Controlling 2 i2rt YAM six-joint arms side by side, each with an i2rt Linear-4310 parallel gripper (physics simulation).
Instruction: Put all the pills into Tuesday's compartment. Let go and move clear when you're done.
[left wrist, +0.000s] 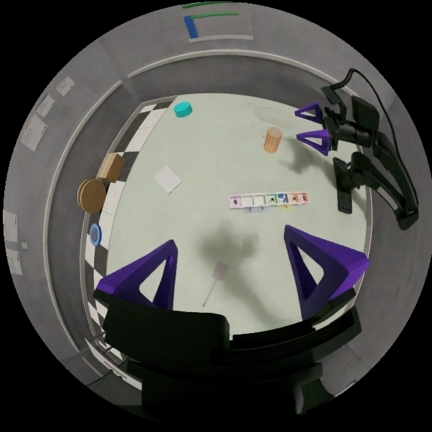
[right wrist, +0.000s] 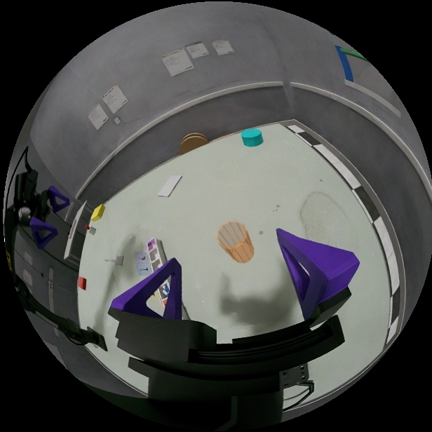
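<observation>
The long pill organizer (left wrist: 243, 206) (right wrist: 154, 250) lies on the table; my right finger covers part of it in the right wrist view. Blue and white pills (left wrist: 282, 198) are in the compartment with the open yellow lid (left wrist: 285, 207), between the green lid and the orange M lid. Two other compartments stand open and look empty. The orange see-through bottle (left wrist: 272, 140) (right wrist: 235, 241) stands upright, with no pills visible inside. My right gripper (left wrist: 295, 123) (right wrist: 223, 250) is open and empty, back from the bottle and apart from it. My left gripper (left wrist: 228, 238) (right wrist: 63, 214) is open and empty, above the table.
A teal cap (left wrist: 183, 109) (right wrist: 252, 137) lies near the table's far corner. A white card (left wrist: 168, 179) (right wrist: 170, 185) lies left of the bottle. A thin grey paddle-shaped thing (left wrist: 219, 271) lies below the left gripper. A yellow block (right wrist: 98, 212) and a red block (right wrist: 82, 283) are near an edge.
</observation>
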